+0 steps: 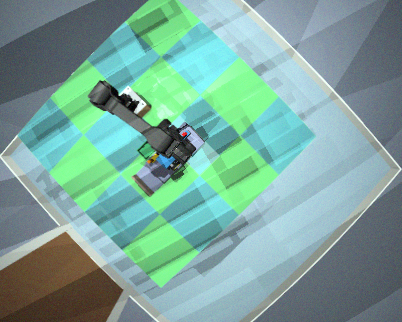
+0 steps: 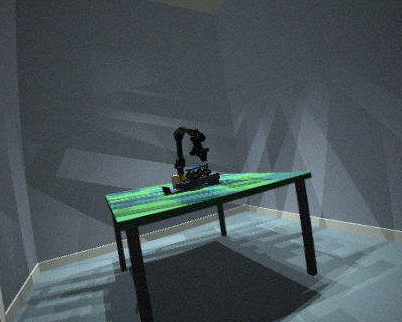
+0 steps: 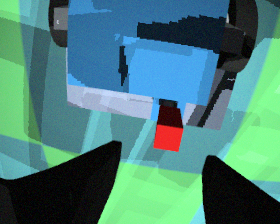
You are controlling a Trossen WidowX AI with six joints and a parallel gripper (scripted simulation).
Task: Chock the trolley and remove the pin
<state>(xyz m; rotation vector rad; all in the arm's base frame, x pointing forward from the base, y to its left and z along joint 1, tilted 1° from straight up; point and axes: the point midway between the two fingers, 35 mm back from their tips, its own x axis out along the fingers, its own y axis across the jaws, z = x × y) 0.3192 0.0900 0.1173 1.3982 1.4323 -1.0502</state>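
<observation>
Now: the stop pin 20 mm to the left of my gripper tip and 60 mm below it. From my gripper tip the other things lie so: blue trolley (20 mm ahead, 90 mm to the right, 70 mm below); then yellow chock (30 mm behind, 190 mm to the right, 110 mm below); then ramp (20 mm ahead, 90 mm to the right, 140 mm below).
</observation>
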